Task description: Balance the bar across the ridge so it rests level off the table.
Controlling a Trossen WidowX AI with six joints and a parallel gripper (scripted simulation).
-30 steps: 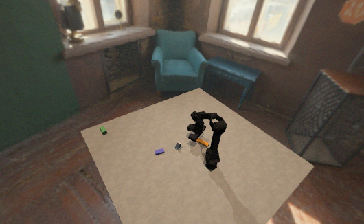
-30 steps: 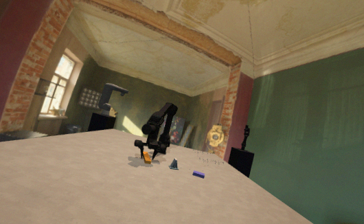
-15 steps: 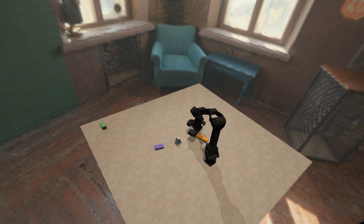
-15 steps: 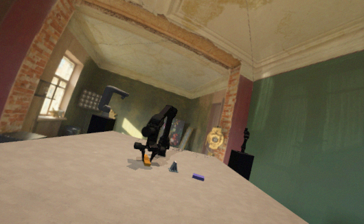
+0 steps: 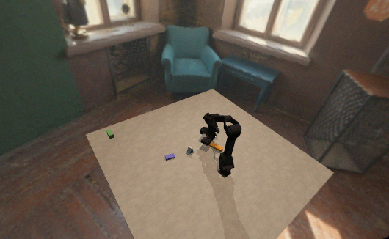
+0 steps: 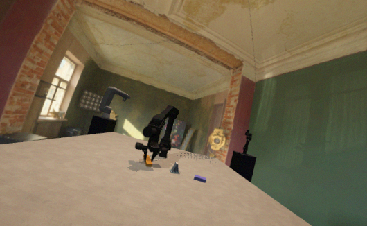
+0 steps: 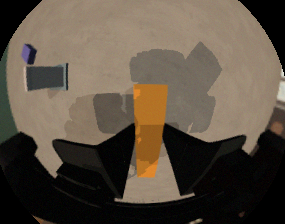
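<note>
Now: gripper tip 6 cm short of the purple block and 31 cm to the right of it. The rest, counted from my gripper tip: orange bar: 3 cm behind, 1 cm to the right; green block: 49 cm ahead, 57 cm to the left.
</note>
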